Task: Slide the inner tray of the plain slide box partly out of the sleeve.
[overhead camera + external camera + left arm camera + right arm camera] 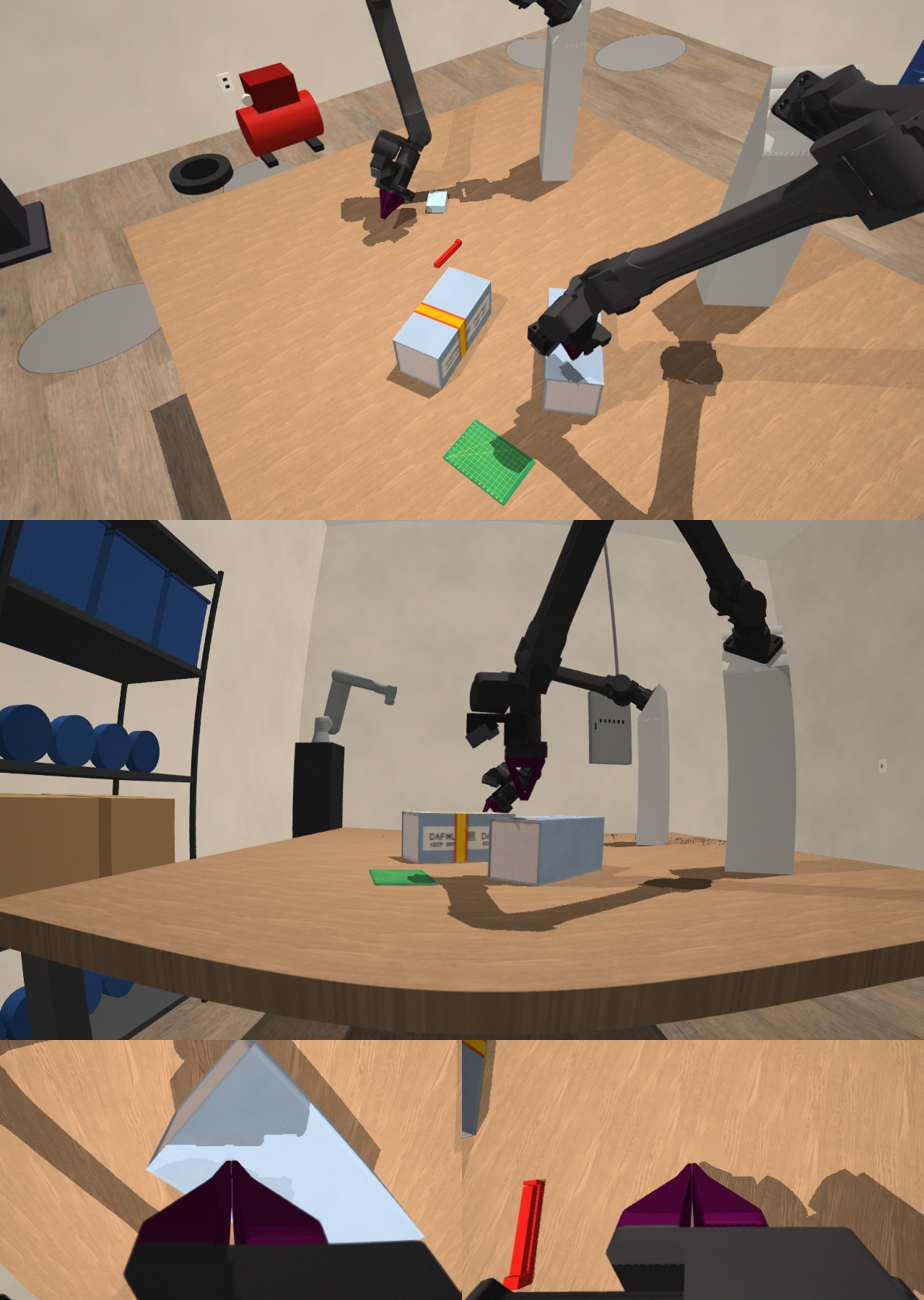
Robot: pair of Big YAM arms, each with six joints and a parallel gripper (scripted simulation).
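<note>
The red stick lies 17 cm to the left of my right hand, 10 cm behind it and 7 cm below it. Round my right hand: banded slide box (42 cm to the left, 5 cm ahead, 3 cm below); then small pale block (19 cm behind, 7 cm below, 5 cm to the right).
</note>
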